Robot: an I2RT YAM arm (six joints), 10 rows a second.
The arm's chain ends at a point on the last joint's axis. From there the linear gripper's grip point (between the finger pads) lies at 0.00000 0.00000 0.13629 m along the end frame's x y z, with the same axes.
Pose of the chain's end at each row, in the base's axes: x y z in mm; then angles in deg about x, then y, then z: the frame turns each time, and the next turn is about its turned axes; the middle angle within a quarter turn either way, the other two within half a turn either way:
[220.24 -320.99 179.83 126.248 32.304 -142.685]
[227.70 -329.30 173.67 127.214 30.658 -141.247]
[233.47 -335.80 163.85 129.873 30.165 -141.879]
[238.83 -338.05 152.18 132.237 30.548 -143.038]
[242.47 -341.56 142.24 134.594 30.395 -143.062]
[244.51 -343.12 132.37 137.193 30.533 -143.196]
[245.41 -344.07 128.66 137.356 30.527 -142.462]
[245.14 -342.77 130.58 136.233 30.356 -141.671]
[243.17 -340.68 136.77 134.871 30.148 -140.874]
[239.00 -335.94 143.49 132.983 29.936 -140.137]
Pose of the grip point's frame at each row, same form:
[293.07 -413.89 111.72 126.248 32.304 -142.685]
[297.20 -422.67 102.76 127.214 30.658 -141.247]
[301.95 -426.23 88.31 129.873 30.165 -141.879]
[308.10 -424.95 73.28 132.237 30.548 -143.038]
[311.43 -425.27 59.71 134.594 30.395 -143.062]
[313.75 -422.89 46.25 137.193 30.533 -143.196]
[314.64 -423.60 42.30 137.356 30.527 -142.462]
[314.02 -424.12 45.65 136.233 30.356 -141.671]
[311.62 -424.20 53.62 134.871 30.148 -140.874]
[307.01 -422.34 62.97 132.983 29.936 -140.137]

